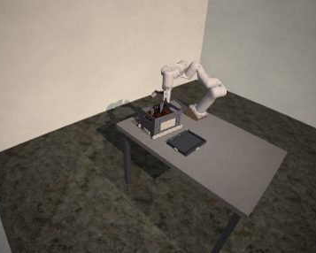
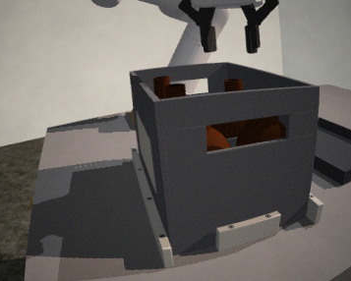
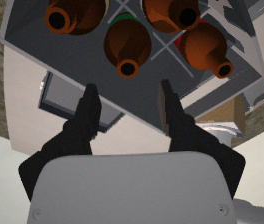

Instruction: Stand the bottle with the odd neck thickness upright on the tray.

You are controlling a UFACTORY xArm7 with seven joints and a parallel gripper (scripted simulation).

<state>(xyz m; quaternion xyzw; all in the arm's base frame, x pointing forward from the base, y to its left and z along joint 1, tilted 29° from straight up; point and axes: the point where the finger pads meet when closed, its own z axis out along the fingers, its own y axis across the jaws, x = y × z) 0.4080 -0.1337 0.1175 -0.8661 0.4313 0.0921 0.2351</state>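
The dark grey crate lies 40 mm to the right of my hand and 140 mm below it. From my hand the other things lie so: dark flat tray: 10 mm behind, 250 mm to the left, 210 mm below; then glass bottle: 100 mm behind, 70 mm to the right, 130 mm below.
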